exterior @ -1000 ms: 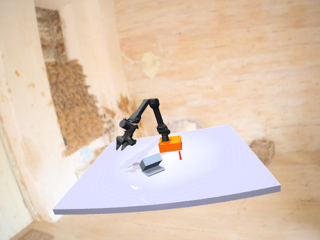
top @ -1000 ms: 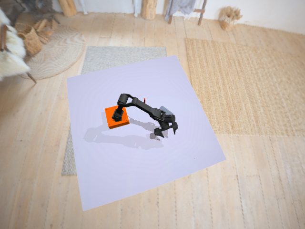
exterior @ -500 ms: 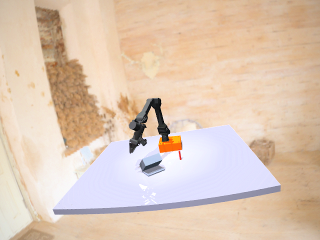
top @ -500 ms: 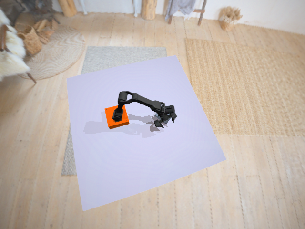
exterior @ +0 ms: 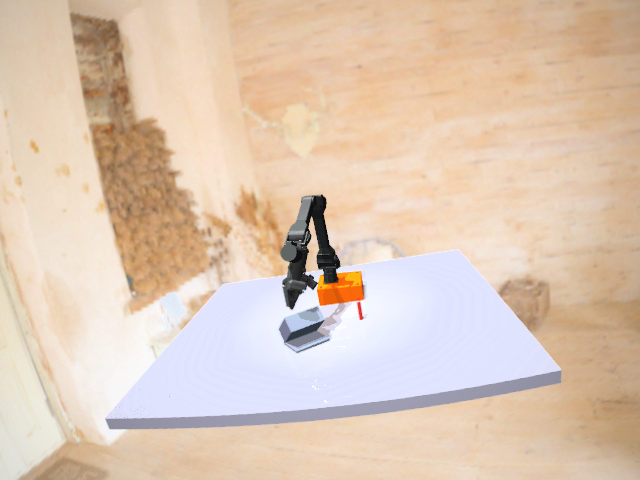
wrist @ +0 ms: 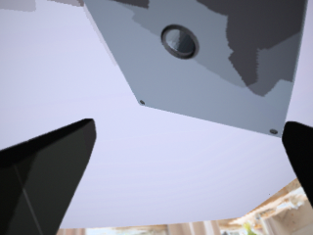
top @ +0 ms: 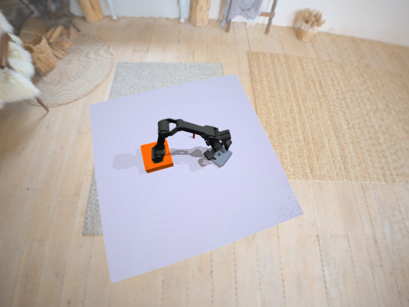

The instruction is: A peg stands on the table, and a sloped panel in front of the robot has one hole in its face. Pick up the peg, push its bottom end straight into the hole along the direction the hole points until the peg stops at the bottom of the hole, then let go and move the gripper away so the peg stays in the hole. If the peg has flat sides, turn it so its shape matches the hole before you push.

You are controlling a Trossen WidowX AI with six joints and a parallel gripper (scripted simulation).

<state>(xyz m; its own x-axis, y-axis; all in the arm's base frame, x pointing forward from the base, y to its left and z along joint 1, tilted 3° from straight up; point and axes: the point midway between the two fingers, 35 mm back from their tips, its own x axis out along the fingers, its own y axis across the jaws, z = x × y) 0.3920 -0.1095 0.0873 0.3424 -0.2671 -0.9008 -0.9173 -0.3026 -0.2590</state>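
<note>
The red peg lies 120 mm behind my gripper tip, 230 mm to the left of it and 70 mm below it. The rest, counted from my gripper tip: flat foot plate: 30 mm ahead, 40 mm to the left, 120 mm below; sloped panel: 10 mm ahead, 30 mm to the left, 60 mm below.
</note>
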